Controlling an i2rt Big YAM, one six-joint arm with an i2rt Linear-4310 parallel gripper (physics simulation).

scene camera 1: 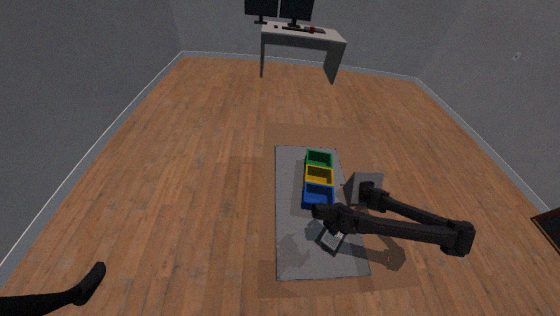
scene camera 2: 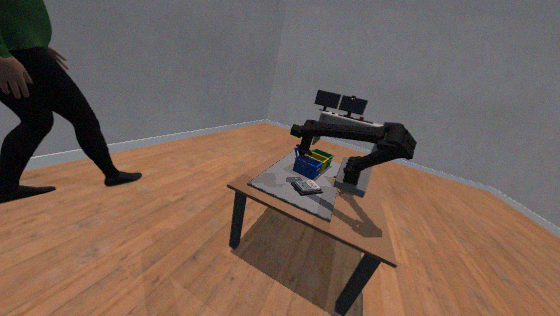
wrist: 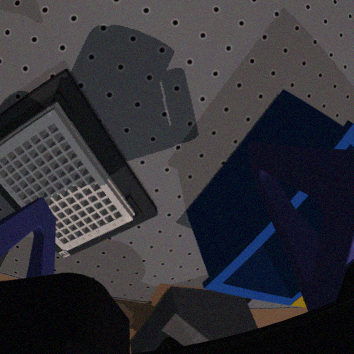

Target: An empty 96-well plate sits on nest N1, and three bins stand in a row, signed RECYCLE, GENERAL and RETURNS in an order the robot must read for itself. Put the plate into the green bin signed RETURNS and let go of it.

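Pixels of known places: gripper, fingertip midpoint: (scene camera 1: 321,222) (scene camera 2: 299,162) (wrist: 142,182); arm's base at its link origin: (scene camera 1: 365,191) (scene camera 2: 351,175).
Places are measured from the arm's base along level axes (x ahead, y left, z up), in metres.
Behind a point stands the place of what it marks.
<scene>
The pale 96-well plate (scene camera 1: 332,242) {x 0.247, y 0.252, z -0.074 m} (scene camera 2: 308,185) {x 0.233, y 0.224, z -0.065 m} (wrist: 92,212) {x 0.223, y 0.184, z -0.065 m} lies flat on the dark nest (wrist: 145,204) {x 0.234, y 0.135, z -0.079 m}. My gripper (scene camera 2: 302,151) (wrist: 142,182) {x 0.327, y 0.182, z 0.038 m} is open and empty. In the wrist view its left finger overlaps the plate's edge and its right finger overlaps the blue bin (scene camera 1: 317,201) {x 0.278, y 0.013, z -0.086 m} (scene camera 2: 306,168) {x 0.290, y 0.073, z -0.031 m} (wrist: 227,200) {x 0.277, y 0.076, z -0.049 m}. The arm hides the fingers in scene camera 1. The green bin (scene camera 1: 319,151) {x 0.226, y -0.300, z 0.009 m} (scene camera 2: 325,153) {x 0.213, y -0.289, z 0.001 m} is at the far end of the row, with the yellow bin (scene camera 1: 319,183) {x 0.280, y -0.053, z 0.010 m} (scene camera 2: 327,161) {x 0.176, y -0.137, z -0.009 m} between it and the blue one. The signs cannot be read.
The grey perforated mat (scene camera 1: 292,260) {x 0.462, y 0.320, z -0.090 m} (scene camera 2: 270,180) {x 0.453, y 0.288, z -0.090 m} (wrist: 195,40) {x 0.390, y 0.149, z -0.090 m} lies under the bins and nest. The arm's grey base plate (scene camera 1: 376,178) {x -0.064, y -0.052, z 0.058 m} stands beside the mat. A person's leg (scene camera 1: 52,302) (scene camera 2: 82,115) shows at the left. A white desk (scene camera 1: 300,36) with two monitors is farther back.
</scene>
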